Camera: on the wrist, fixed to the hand. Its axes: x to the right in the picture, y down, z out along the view.
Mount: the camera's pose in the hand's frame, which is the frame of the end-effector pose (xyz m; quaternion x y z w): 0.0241 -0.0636 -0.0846 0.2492 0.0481 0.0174 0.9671
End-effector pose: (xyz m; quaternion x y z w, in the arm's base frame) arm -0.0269 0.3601 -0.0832 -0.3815 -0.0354 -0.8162 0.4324
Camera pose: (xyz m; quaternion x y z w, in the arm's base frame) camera -0.1317 0.3506 -0.1099 -0.2226 -0.2102 -0.7914 0.5292
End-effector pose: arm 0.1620 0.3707 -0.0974 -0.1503 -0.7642 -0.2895 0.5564
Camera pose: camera 0.1834 0.2668 -0.0743 -0.0061 -0.7818 -0.0871 0.6173
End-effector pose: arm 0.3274 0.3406 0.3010 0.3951 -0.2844 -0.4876 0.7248
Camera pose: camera 0.3730 0.3296 0.2031 0.5812 -0.3686 -0.3691 0.6246
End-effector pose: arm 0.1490 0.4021 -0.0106 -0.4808 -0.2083 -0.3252 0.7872
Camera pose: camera 0.1219 0.2983 0.0062 -0.2568 -0.2363 -0.2720 0.8968
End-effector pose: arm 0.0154 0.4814 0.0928 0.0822 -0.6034 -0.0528 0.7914
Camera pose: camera 0.1043 0.4202 0.0814 0.2688 -0.5601 0.1170 0.7748
